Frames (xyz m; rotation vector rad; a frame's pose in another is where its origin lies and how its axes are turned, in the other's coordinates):
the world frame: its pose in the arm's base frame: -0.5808 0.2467 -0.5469 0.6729 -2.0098 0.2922
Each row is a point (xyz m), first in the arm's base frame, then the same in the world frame.
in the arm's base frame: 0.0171 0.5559 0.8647
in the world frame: 0.8746 0.0081 -1.2964
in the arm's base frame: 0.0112 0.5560 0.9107
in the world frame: 0.9163 0.0147 -1.3156
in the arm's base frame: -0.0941 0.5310 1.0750
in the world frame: 1.1064 0.0653 -1.3114
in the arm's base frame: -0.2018 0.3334 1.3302
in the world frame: 1.4339 -0.0179 -1.2721
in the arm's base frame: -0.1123 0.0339 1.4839
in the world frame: 1.6329 -0.3039 -1.2769
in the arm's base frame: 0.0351 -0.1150 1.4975
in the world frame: 1.6381 -0.5089 -1.3219
